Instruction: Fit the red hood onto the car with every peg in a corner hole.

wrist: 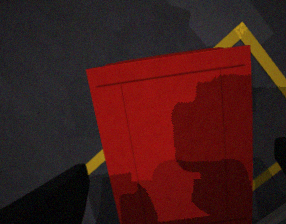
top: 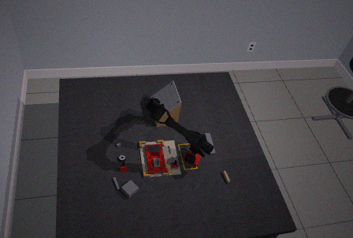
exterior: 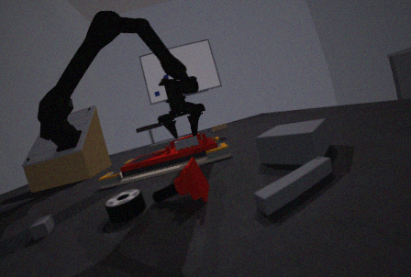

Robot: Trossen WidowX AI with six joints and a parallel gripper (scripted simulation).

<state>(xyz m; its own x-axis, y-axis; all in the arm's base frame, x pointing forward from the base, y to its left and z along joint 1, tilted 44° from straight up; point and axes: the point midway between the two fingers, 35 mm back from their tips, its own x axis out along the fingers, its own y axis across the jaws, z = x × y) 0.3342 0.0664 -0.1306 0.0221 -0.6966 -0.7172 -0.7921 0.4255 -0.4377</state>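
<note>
Right now my gripper tip is 1 cm above the red hood. The rest, counted from my gripper tip: grey engine block 1 cm ahead, 22 cm to the right; then wooden piece 16 cm ahead, 18 cm to the left, 1 cm below; then white jig 4 cm behind, 21 cm to the right, 2 cm below.
</note>
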